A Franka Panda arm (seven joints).
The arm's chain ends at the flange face. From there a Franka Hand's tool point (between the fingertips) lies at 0.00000 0.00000 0.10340 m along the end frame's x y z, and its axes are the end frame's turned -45 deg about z.
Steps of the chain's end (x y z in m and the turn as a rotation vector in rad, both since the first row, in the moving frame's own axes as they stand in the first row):
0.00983 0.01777 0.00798 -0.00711 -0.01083 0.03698
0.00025 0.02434 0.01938 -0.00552 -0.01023 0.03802
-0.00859 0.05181 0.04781 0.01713 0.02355 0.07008
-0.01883 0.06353 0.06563 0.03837 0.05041 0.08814
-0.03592 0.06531 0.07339 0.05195 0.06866 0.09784
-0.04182 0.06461 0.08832 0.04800 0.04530 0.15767
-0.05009 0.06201 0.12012 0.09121 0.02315 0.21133
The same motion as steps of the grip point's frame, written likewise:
-0.00692 0.01922 0.00797 0.00263 -0.01269 0.03698
-0.01818 0.01702 0.01937 0.00333 -0.01114 0.03802
-0.03975 0.03113 0.04777 -0.00454 0.02877 0.07008
-0.05180 0.03277 0.06542 -0.00851 0.06278 0.08814
-0.06285 0.02243 0.07301 -0.01182 0.08528 0.09784
-0.06845 0.01645 0.08810 0.00191 0.06597 0.15767
-0.07046 0.00438 0.11966 0.04813 0.08086 0.21133

